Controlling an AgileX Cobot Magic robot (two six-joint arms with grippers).
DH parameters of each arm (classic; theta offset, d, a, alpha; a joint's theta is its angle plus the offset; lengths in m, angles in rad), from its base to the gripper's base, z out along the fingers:
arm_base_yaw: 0 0.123 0 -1.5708
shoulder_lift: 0.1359 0 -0.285 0
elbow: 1.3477 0 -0.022 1.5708
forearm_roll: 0 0.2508 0 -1.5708
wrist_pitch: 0 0 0.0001 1.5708
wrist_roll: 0 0.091 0 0
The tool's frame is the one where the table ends.
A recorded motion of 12 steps. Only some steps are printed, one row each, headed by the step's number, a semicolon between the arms.
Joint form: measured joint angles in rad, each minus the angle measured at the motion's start. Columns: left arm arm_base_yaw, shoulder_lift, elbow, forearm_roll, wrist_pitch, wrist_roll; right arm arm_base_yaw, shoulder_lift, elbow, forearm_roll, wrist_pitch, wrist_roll.
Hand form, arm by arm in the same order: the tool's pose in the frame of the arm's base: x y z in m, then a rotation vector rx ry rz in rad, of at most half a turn. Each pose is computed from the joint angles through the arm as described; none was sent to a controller.
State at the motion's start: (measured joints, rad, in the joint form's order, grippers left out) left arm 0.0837 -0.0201 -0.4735 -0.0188 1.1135 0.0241; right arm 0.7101 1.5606 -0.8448 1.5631 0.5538 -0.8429
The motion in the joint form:
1: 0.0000 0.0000 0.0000 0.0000 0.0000 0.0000; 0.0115 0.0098 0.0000 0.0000 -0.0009 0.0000
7: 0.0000 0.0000 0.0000 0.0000 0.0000 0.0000; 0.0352 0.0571 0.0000 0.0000 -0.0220 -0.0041
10: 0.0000 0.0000 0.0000 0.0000 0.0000 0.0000; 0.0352 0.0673 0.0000 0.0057 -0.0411 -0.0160
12: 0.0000 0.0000 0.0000 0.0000 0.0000 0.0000; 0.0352 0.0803 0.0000 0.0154 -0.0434 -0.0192
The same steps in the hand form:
1: -0.0070 -0.0021 0.2656 -0.0613 2.1027 0.0420; 0.2048 0.2440 0.2272 -0.3517 2.4543 1.3333
7: -0.0070 -0.0021 0.2656 -0.0613 2.1027 0.0420; 0.2040 0.2512 0.2116 -0.3603 2.5054 1.2983
10: -0.0070 -0.0021 0.2656 -0.0613 2.1027 0.0420; 0.2063 0.2513 0.2079 -0.3525 2.5081 1.2728
12: -0.0070 -0.0021 0.2656 -0.0613 2.1027 0.0420; 0.2075 0.2521 0.2040 -0.3395 2.5199 1.2697

